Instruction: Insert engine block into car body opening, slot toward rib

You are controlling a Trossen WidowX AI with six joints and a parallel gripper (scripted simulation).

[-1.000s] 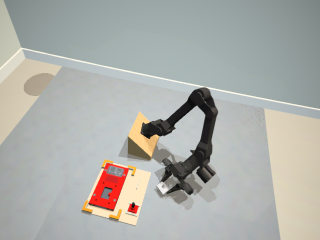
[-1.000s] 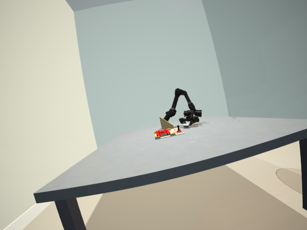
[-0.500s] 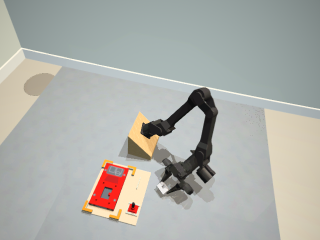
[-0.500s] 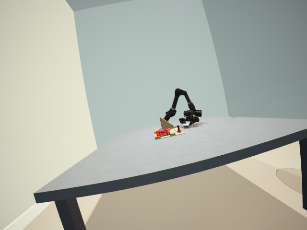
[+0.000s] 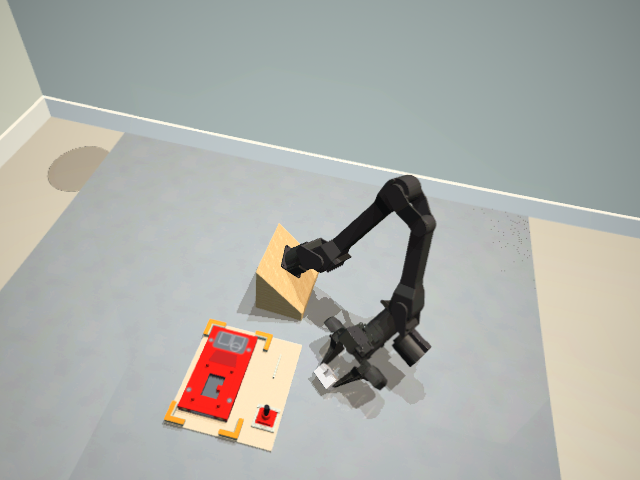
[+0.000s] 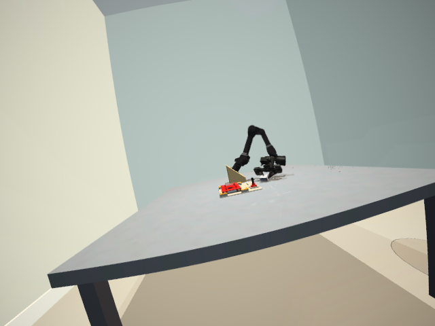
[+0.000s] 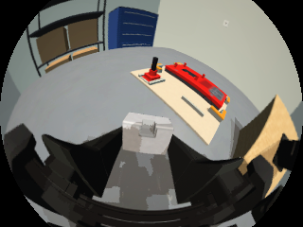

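Now: gripper tip 10 mm below the engine block.
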